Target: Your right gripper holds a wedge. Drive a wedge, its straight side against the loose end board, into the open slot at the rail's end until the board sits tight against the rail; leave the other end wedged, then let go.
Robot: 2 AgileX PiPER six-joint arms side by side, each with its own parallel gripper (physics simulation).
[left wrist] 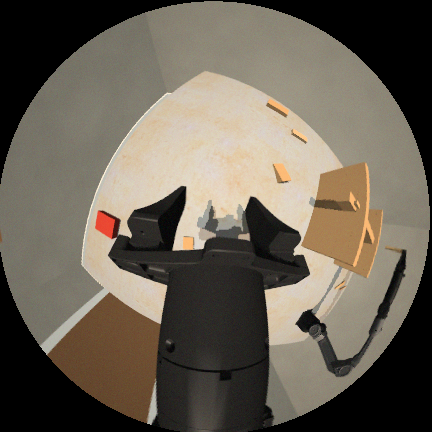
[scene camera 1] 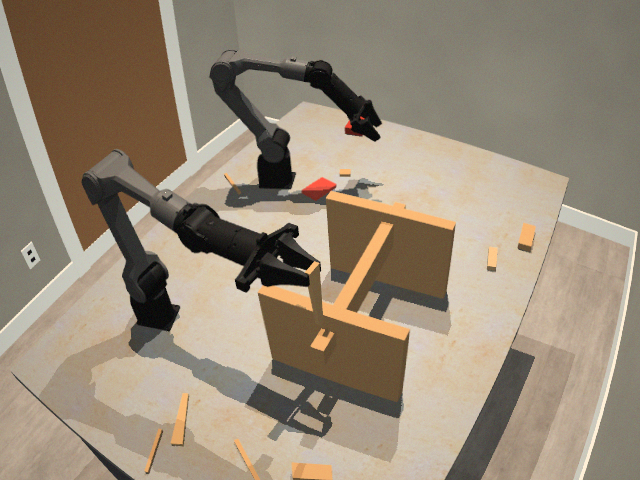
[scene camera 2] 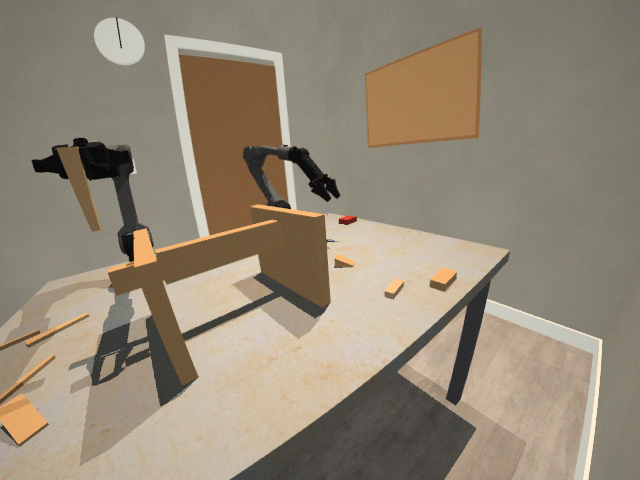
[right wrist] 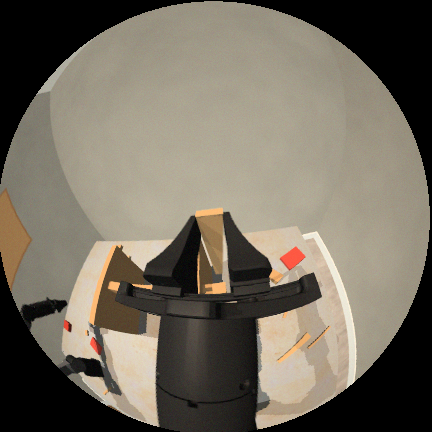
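Observation:
My right gripper (scene camera 1: pixel 313 273) (scene camera 2: pixel 72 161) (right wrist: pixel 210 220) is shut on a long wooden wedge (scene camera 1: pixel 315 297) (scene camera 2: pixel 81 193) (right wrist: pixel 214 242). The wedge hangs nearly upright, narrow end down. In scene camera 2 its tip is above the rail's end, apart from it. The near end board (scene camera 1: pixel 356 356) (scene camera 2: pixel 170 333) stands upright. The rail's end (scene camera 1: pixel 320 341) (scene camera 2: pixel 124 277) sticks out through it, with the small open slot (scene camera 1: pixel 325 332) close to the board. The rail (scene camera 1: pixel 364 266) (scene camera 2: pixel 211 248) runs to the far end board (scene camera 1: pixel 387 253) (scene camera 2: pixel 297 258) (left wrist: pixel 340 210). My left gripper (scene camera 1: pixel 378 130) (scene camera 2: pixel 332 196) (left wrist: pixel 217 197) is open and empty.
Beyond the far board lie a red block (scene camera 1: pixel 318 188) and another red block (scene camera 1: pixel 353 128) (scene camera 2: pixel 347 220). Small wooden pieces (scene camera 1: pixel 526 236) (scene camera 1: pixel 492 257) lie at the right in scene camera 1. Thin wooden strips (scene camera 1: pixel 180 419) (scene camera 1: pixel 154 450) lie at its lower left.

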